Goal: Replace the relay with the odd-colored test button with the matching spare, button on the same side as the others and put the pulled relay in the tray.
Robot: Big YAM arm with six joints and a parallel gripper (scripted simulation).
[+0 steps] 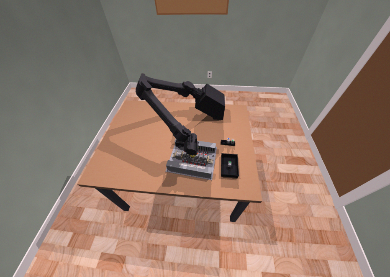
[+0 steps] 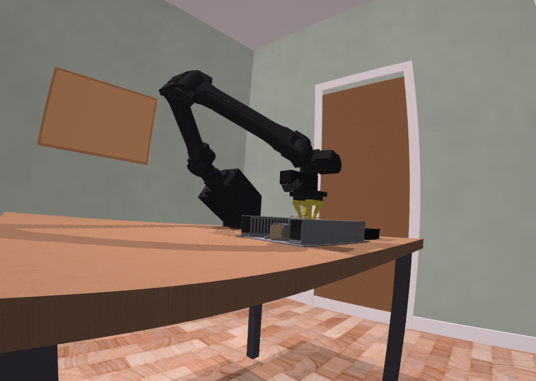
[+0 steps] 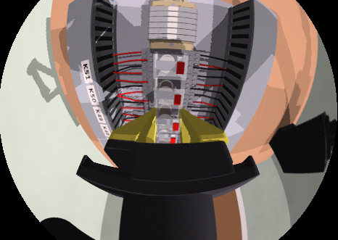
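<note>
Now: hand 10 mm to the left of the grey relay panel and 50 mm above it. Also, from my hand: black tray: 70 mm ahead, 250 mm to the left, 40 mm below.
</note>
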